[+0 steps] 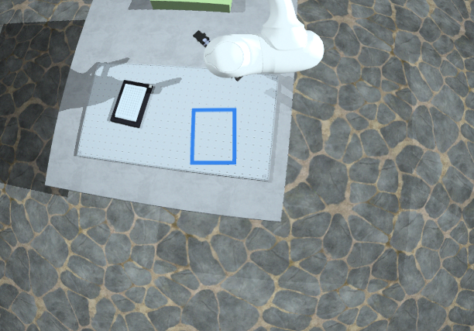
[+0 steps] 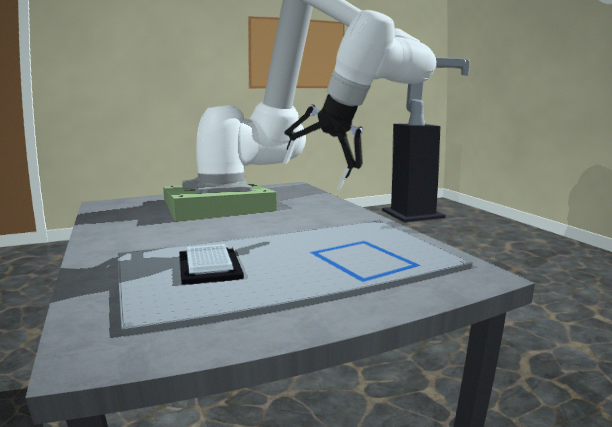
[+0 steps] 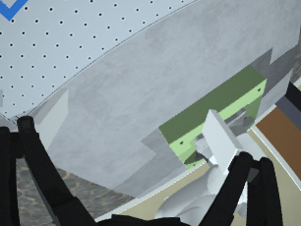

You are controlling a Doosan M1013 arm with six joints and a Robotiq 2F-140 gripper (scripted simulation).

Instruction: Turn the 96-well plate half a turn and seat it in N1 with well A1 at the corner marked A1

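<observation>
My hand is 17 cm short of the 96-well plate, 28 cm to the left of it and 14 cm above it. From my hand the other things lie so: white A1 mark: 10 cm ahead, 23 cm to the right, 14 cm below; then black plate nest N1: 17 cm ahead, 28 cm to the right, 15 cm below.
</observation>
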